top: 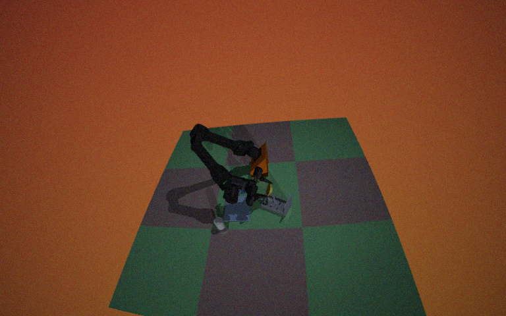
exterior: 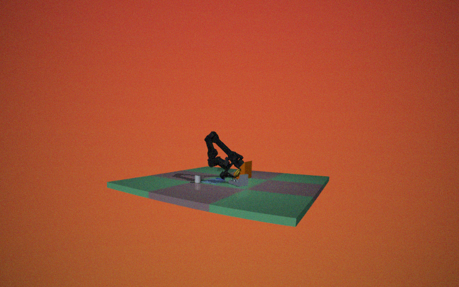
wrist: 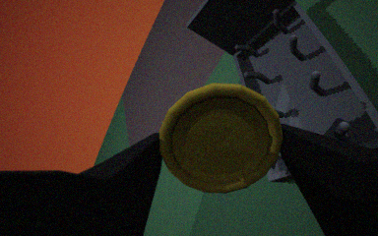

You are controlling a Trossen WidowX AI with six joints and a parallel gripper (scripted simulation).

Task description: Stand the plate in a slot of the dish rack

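My gripper tip is now 5 cm short of the grey dish rack, 2 cm to the right of it and 5 cm above it. The rest, counted from my gripper tip: blue spoon: 6 cm behind, 17 cm to the right, 7 cm below; blue-grey mat: 5 cm ahead, 17 cm to the right, 7 cm below; yellow plate: 1 cm to the right.
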